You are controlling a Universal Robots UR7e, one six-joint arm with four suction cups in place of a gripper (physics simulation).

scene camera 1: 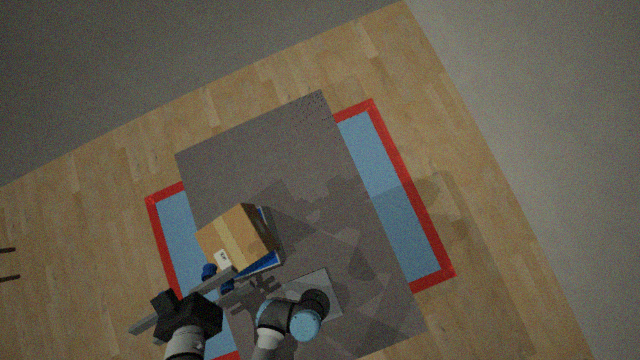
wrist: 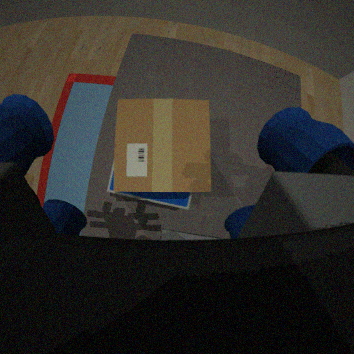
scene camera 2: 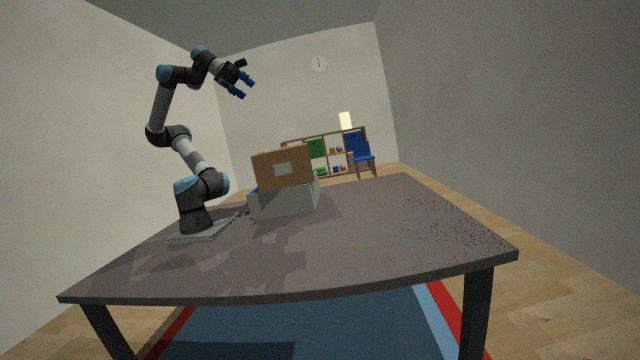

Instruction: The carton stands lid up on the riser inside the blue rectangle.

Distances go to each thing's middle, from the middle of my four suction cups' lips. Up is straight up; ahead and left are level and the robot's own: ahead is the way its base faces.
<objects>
Now: the brown cardboard carton (scene camera 1: 239, 237) 38 cm below my suction cup, 10 cm ahead of it and 1 cm to the left of it.
</objects>
